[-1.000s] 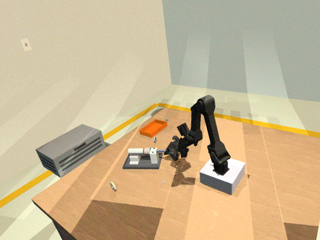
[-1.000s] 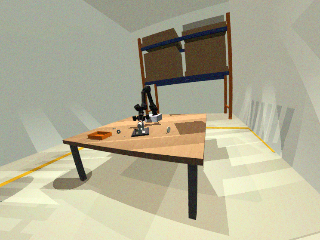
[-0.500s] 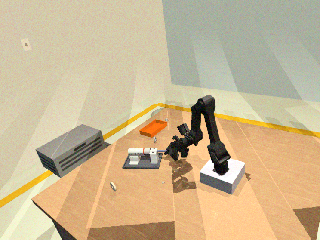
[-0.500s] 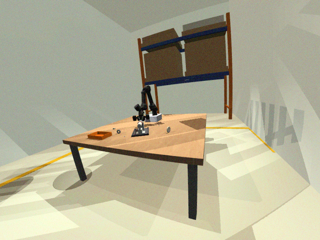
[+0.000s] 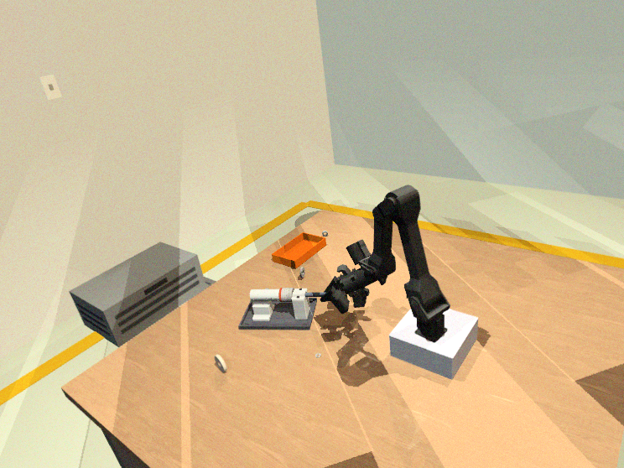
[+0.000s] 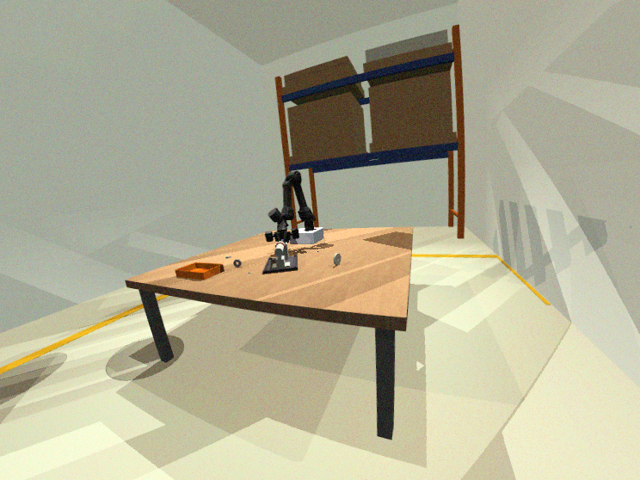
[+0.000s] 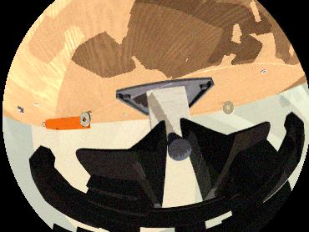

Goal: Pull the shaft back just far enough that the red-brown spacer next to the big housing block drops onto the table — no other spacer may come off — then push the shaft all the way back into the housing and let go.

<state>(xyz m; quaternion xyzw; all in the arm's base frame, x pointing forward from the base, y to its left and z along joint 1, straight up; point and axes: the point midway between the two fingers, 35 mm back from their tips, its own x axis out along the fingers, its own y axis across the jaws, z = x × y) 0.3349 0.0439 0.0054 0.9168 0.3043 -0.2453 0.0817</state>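
My gripper tip is now 30 mm short of the shaft, 20 mm to the right of it and 20 mm below it. The rest, counted from my gripper tip: red-brown spacer (100 mm ahead, 80 mm to the left, 20 mm above); then pale ring (350 mm to the left, 50 mm ahead, 40 mm below); then orange tray (360 mm ahead, 220 mm to the right, 50 mm below).
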